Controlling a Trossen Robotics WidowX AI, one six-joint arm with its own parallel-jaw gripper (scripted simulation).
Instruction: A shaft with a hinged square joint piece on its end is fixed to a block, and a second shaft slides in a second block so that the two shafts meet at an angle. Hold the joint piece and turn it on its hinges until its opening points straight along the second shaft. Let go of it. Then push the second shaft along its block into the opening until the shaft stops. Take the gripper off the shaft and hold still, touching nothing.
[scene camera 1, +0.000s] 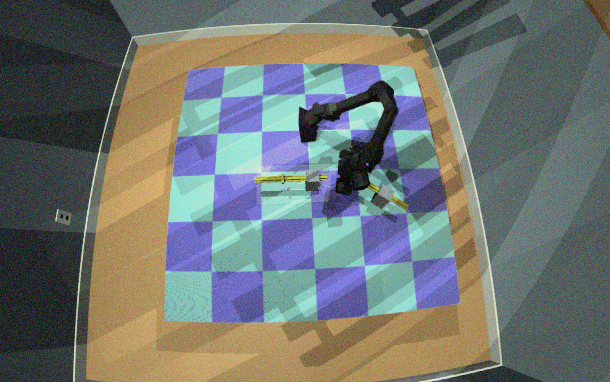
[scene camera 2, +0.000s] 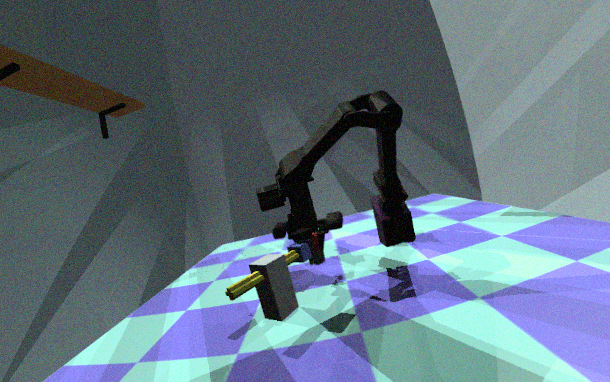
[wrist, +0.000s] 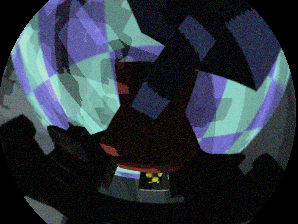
Path:
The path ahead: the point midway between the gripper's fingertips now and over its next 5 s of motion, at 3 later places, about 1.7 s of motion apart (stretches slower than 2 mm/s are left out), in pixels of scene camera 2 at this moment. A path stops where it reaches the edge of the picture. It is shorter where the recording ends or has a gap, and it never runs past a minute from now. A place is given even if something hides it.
The gripper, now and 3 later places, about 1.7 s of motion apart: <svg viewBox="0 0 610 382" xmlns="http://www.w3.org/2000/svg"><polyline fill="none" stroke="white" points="315,252 303,231 306,205 308,212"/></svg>

